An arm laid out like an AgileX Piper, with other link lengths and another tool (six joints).
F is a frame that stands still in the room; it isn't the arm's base.
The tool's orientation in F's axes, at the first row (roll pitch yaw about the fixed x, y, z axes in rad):
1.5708, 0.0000, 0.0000
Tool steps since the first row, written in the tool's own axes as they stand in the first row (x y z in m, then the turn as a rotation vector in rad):
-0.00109, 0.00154, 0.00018, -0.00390, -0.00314, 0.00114
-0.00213, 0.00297, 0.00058, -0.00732, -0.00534, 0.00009
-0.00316, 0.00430, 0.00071, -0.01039, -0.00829, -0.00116
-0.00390, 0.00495, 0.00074, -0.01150, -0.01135, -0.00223
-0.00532, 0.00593, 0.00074, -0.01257, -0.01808, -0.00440
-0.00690, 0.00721, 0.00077, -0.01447, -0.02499, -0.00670
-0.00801, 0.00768, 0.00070, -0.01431, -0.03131, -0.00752
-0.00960, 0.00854, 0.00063, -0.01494, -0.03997, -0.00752
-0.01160, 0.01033, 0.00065, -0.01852, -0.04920, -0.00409
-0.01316, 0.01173, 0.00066, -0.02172, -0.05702, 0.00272
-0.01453, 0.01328, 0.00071, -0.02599, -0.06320, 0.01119
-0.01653, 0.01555, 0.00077, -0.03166, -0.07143, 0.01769
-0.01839, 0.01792, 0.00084, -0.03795, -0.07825, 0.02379
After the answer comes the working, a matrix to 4 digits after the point.
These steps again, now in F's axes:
-0.00109, -0.00018, 0.00154, -0.00390, -0.00114, -0.00314
-0.00213, -0.00058, 0.00297, -0.00732, -0.00009, -0.00534
-0.00316, -0.00071, 0.00430, -0.01039, 0.00116, -0.00829
-0.00390, -0.00074, 0.00495, -0.01150, 0.00223, -0.01135
-0.00532, -0.00074, 0.00593, -0.01257, 0.00440, -0.01808
-0.00690, -0.00077, 0.00721, -0.01447, 0.00670, -0.02499
-0.00801, -0.00070, 0.00768, -0.01431, 0.00752, -0.03131
-0.00960, -0.00063, 0.00854, -0.01494, 0.00752, -0.03997
-0.01160, -0.00065, 0.01033, -0.01852, 0.00409, -0.04920
-0.01316, -0.00066, 0.01173, -0.02172, -0.00272, -0.05702
-0.01453, -0.00071, 0.01328, -0.02599, -0.01119, -0.06320
-0.01653, -0.00077, 0.01555, -0.03166, -0.01769, -0.07143
-0.01839, -0.00084, 0.01792, -0.03795, -0.02379, -0.07825

The tool's axes in the first row as the columns of a matrix, in F's axes (rounded; the answer above uses it unrounded):
1.0000, 0.0000, 0.0000
0.0000, 0.0000, -1.0000
0.0000, 1.0000, 0.0000

